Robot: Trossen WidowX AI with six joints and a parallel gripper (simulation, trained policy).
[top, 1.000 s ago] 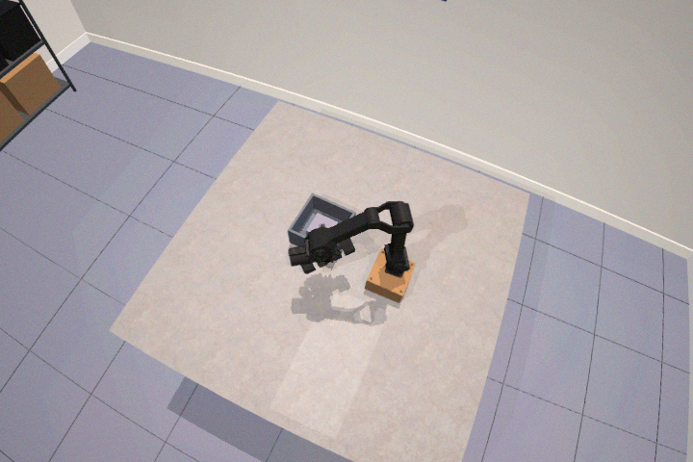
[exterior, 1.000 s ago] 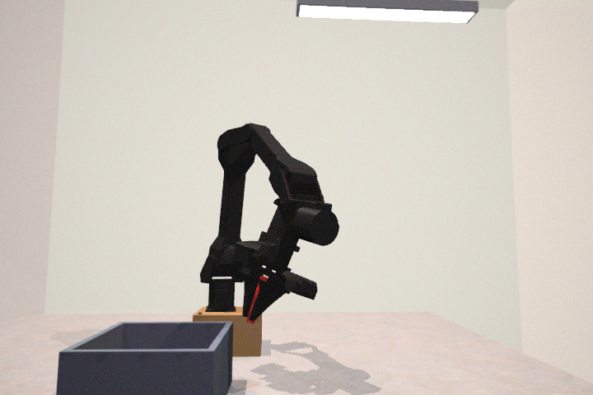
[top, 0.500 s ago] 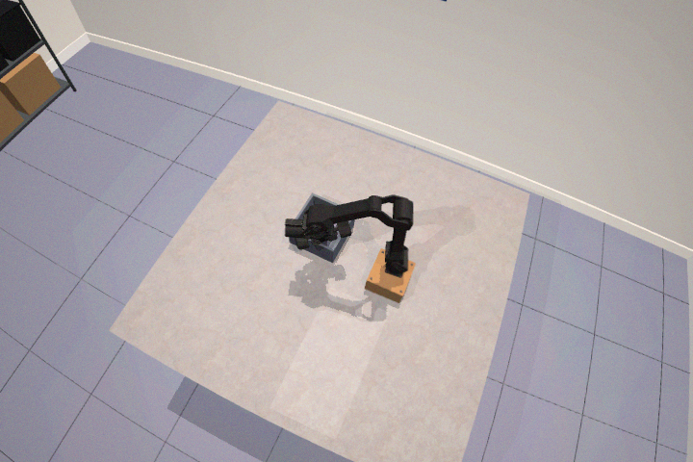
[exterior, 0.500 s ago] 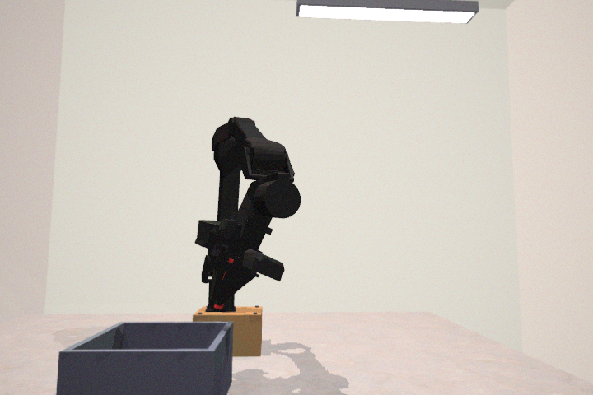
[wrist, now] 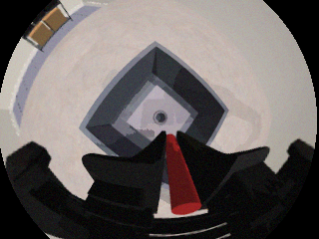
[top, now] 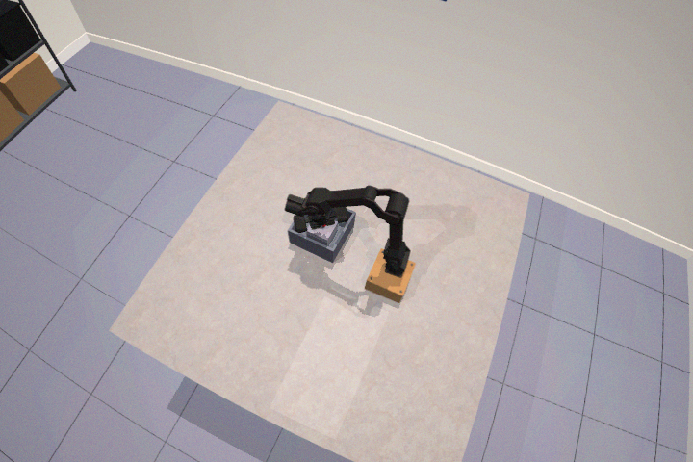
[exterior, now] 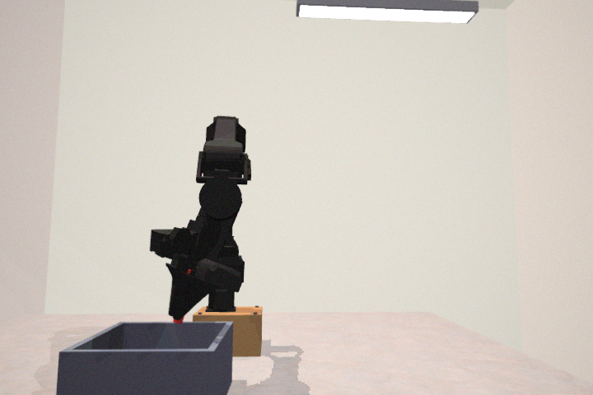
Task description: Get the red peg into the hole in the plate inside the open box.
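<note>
My gripper tip is 2 cm to the right of the red peg and 3 cm below it. From my gripper tip the other things lie so: box (1 cm ahead, 2 cm to the right, 9 cm below); then pale plate (1 cm ahead, 2 cm to the right, 7 cm below).
</note>
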